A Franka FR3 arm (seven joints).
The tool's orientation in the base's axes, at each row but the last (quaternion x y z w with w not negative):
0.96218 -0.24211 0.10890 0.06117
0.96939 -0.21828 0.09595 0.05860
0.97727 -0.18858 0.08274 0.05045
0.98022 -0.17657 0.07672 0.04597
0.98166 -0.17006 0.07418 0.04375
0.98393 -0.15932 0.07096 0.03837
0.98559 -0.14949 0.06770 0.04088
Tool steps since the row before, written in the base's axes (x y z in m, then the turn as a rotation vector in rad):
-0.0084 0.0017 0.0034 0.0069 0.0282 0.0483
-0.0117 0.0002 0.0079 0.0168 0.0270 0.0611
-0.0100 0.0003 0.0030 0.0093 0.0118 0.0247
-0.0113 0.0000 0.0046 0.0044 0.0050 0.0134
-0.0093 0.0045 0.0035 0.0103 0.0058 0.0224
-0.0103 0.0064 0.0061 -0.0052 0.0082 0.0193
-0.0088 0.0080 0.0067 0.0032 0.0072 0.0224
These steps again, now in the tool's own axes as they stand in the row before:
-0.0072 0.0028 -0.0051 0.0047 -0.0249 -0.0504
-0.0088 0.0055 -0.0096 0.0167 -0.0272 -0.0611
-0.0087 0.0037 -0.0044 0.0087 -0.0127 -0.0244
-0.0097 0.0043 -0.0060 0.0046 -0.0054 -0.0132
-0.0096 -0.0008 -0.0052 0.0113 -0.0076 -0.0214
-0.0107 -0.0024 -0.0080 -0.0045 -0.0051 -0.0205
-0.0097 -0.0046 -0.0085 0.0042 -0.0065 -0.0225

